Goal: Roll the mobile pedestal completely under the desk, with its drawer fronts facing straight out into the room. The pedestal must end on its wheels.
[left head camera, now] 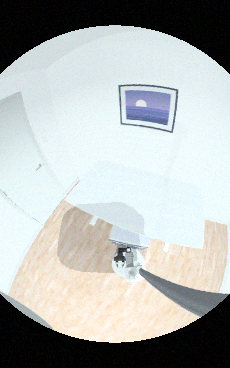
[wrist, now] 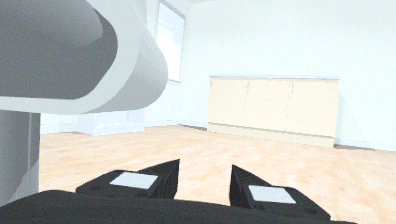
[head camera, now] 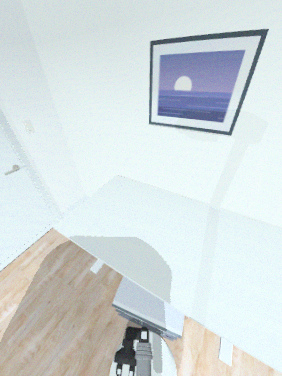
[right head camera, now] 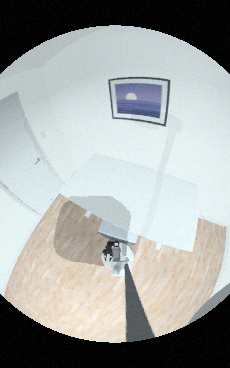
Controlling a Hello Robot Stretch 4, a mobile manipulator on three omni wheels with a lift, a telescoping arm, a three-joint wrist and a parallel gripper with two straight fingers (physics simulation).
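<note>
The pale grey pedestal (head camera: 140, 295) (left head camera: 125, 236) (right head camera: 115, 229) has its rear part hidden beneath the white desk (head camera: 240, 260) (left head camera: 175, 215) (right head camera: 175, 210). A short front part sticks out past the desk's front edge. Its darker drawer-front side faces the robot, roughly parallel to that edge. It looks upright; its wheels are hidden. My gripper (head camera: 125, 369) (left head camera: 119, 265) (right head camera: 107, 258) (wrist: 204, 177) is open and empty, on the room side of the pedestal, close to its front in the head views. The wrist view looks away from desk and pedestal.
White desk feet (head camera: 96, 265) (head camera: 226, 351) show on both sides of the pedestal. A door (left head camera: 17, 145) is at the left, and a framed picture (head camera: 200, 85) hangs above the desk. The wrist view shows a beige cabinet (wrist: 270, 107) across the room.
</note>
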